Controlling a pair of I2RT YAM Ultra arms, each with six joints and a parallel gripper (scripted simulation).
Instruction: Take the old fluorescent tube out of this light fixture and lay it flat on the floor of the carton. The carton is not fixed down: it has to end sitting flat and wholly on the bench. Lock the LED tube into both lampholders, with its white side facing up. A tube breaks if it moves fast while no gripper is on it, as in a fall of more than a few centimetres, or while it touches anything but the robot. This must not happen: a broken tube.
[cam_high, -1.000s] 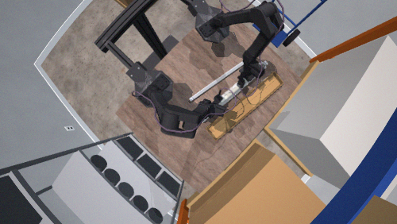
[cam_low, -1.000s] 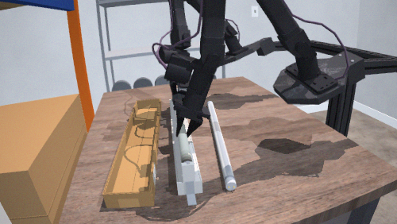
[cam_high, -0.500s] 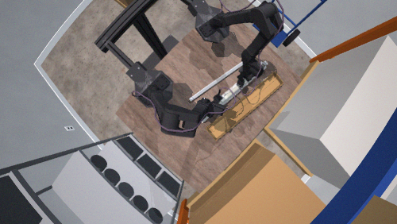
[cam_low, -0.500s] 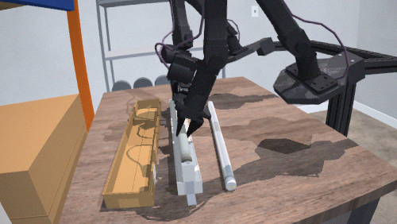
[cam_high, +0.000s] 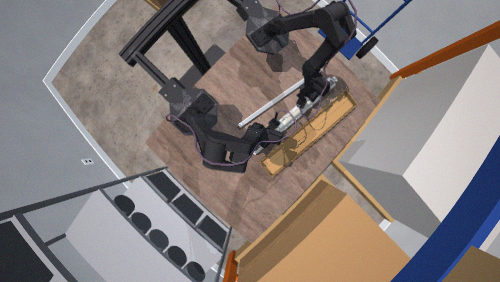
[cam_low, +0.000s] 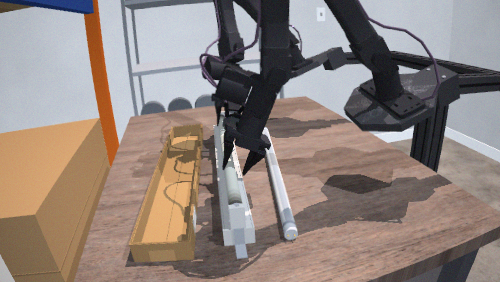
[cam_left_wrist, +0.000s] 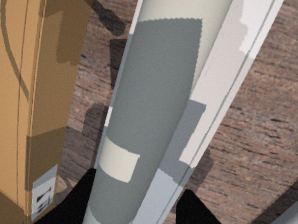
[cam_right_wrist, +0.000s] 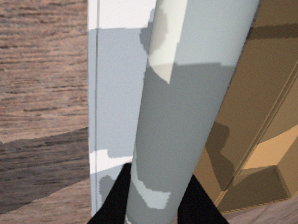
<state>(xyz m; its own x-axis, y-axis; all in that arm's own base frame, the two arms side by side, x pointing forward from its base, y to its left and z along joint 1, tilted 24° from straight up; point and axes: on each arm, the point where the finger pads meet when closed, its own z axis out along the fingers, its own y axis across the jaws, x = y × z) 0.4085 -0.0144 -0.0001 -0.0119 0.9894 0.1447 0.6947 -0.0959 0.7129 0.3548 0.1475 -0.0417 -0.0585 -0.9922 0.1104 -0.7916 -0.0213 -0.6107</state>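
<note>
The old fluorescent tube is 1 cm behind my left hand and 12 cm to the right of it. The rest, counted from my left hand: LED tube (13 cm behind, 8 cm to the right, 6 cm below); carton (13 cm ahead, 13 cm to the right, 5 cm below); grey light fixture (1 cm behind, 12 cm to the right, 1 cm below).
</note>
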